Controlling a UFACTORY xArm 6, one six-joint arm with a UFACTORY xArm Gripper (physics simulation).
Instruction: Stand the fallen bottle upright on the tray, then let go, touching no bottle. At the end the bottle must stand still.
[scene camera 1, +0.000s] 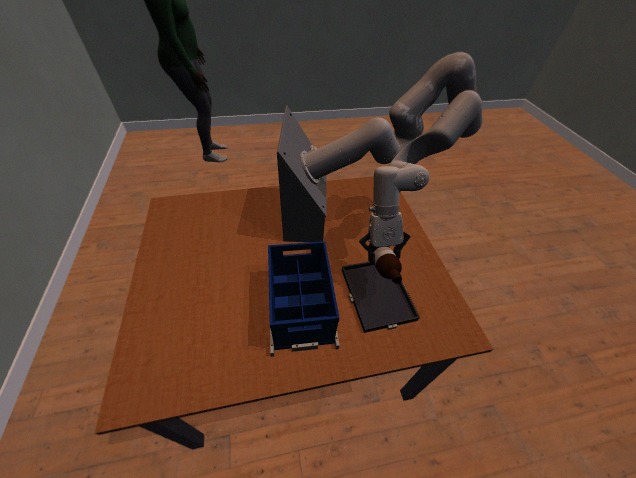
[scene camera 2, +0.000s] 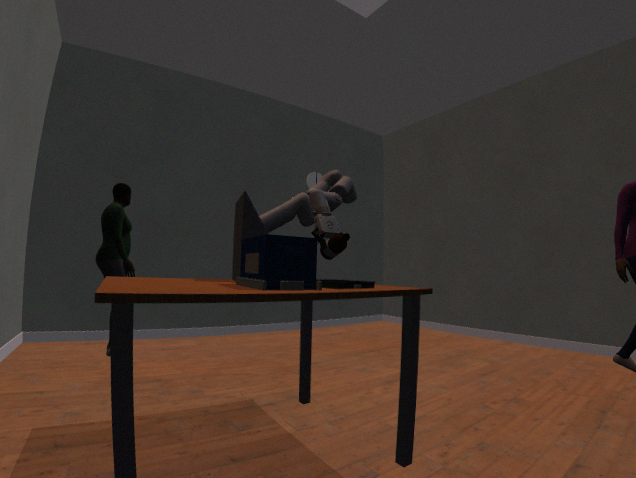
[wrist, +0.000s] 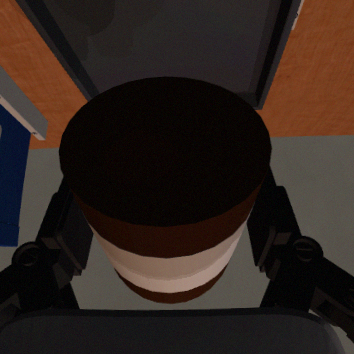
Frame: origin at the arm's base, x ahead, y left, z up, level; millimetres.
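Seen in the pictures: gripper, between the fingertips: (scene camera 2: 332, 249) (wrist: 168, 182); arm's base, origin of its link: (scene camera 1: 309, 168) (scene camera 2: 257, 227).
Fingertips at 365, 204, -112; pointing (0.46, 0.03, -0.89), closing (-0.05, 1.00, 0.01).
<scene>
Offsets run from my fingertips to a thing's top centre, as dx, dy, dz. Level surfaces: height alone.
The brown bottle with a white label band @[+32, +0, +62] (scene camera 1: 389, 265) (scene camera 2: 337, 243) (wrist: 167, 150) is held in the air above the black tray @[+30, -1, -127] (scene camera 1: 383, 305) (scene camera 2: 349, 283) (wrist: 200, 45). It is tilted, its neck pointing away from the arm's base and slightly up in scene camera 2. My gripper (scene camera 1: 384, 254) (scene camera 2: 330, 247) (wrist: 168, 182) is shut on the bottle, with one finger on each side of the label. In the wrist view the dark flat bottom of the bottle faces the camera and the neck is hidden. The bottle does not touch the tray.
A blue crate with dividers @[+51, -275, +22] (scene camera 1: 281, 336) (scene camera 2: 287, 262) (wrist: 9, 185) stands beside the tray on the table @[dz -153] (scene camera 1: 205, 308) (scene camera 2: 169, 285). The grey arm mount (scene camera 1: 303, 221) (scene camera 2: 239, 231) rises behind the crate. A person in green (scene camera 1: 179, 46) (scene camera 2: 115, 226) stands beyond the table.
</scene>
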